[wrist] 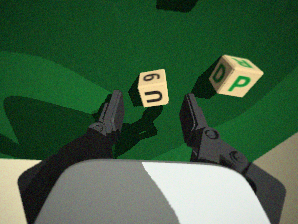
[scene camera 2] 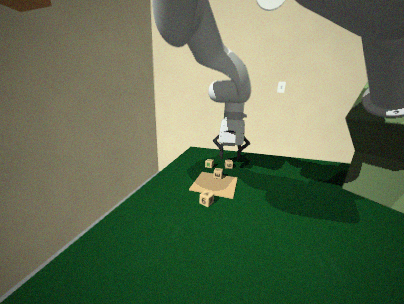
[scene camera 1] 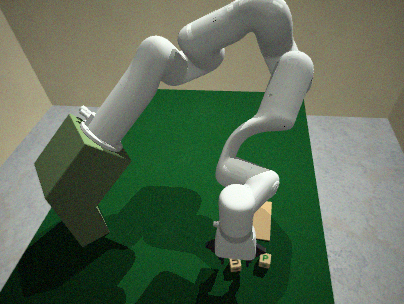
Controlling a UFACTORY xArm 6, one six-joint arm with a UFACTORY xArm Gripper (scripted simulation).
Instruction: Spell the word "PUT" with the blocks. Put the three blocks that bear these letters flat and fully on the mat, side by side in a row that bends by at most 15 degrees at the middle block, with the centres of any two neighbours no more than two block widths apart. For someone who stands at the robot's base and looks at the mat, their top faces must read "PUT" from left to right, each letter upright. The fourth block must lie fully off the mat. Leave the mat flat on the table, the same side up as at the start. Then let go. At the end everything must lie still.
Path:
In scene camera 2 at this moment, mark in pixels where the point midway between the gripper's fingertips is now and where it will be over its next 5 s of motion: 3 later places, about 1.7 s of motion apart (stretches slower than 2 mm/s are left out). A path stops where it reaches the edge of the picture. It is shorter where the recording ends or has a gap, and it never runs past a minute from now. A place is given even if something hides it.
My gripper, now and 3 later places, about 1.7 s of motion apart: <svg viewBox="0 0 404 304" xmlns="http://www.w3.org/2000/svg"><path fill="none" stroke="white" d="M229 158L228 166L230 145L223 148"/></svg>

